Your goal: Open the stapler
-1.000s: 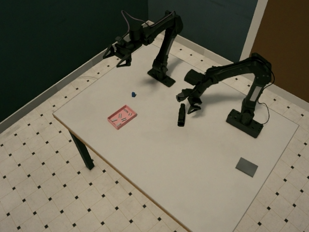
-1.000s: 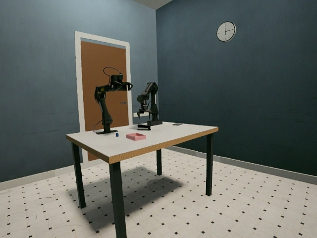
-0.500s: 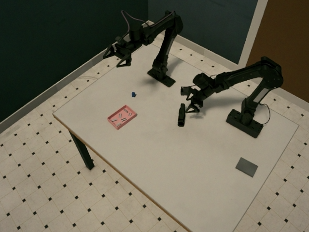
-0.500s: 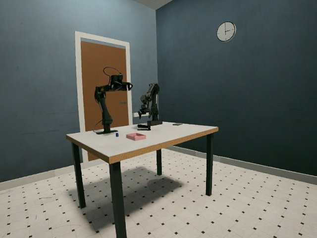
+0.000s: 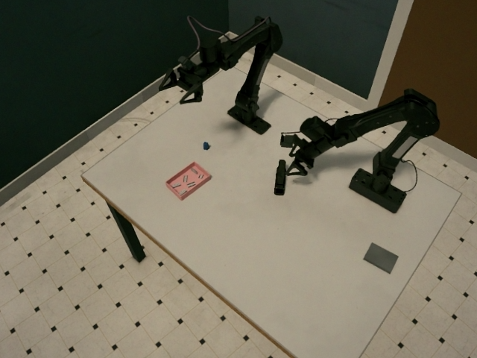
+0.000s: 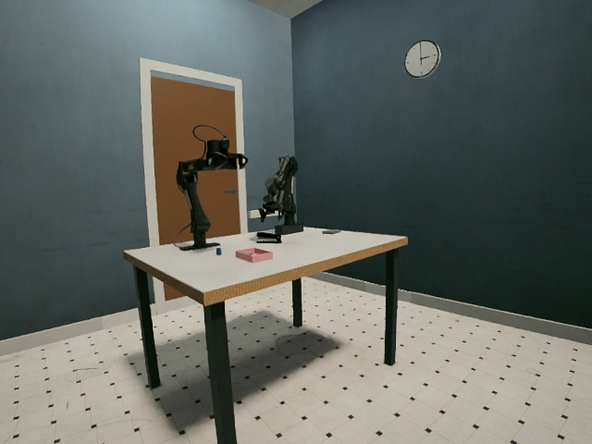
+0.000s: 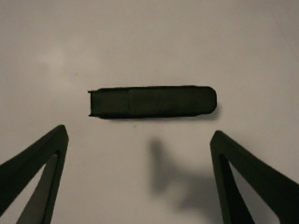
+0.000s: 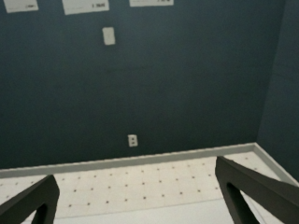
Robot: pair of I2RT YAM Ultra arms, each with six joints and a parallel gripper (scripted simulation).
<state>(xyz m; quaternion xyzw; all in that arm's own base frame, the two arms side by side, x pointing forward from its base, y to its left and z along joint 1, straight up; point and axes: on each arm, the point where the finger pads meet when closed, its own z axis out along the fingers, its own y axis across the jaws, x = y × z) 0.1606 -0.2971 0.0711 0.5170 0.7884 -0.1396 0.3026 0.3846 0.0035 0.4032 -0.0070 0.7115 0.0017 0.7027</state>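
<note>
My left hand is 9 cm above the stapler, 3 cm to the left of it and 1 cm short of it. From my left hand the other things lie so: blue object 35 cm to the right, 10 cm below, 7 cm ahead; grey pad 44 cm to the left, 11 cm below, 6 cm ahead.
</note>
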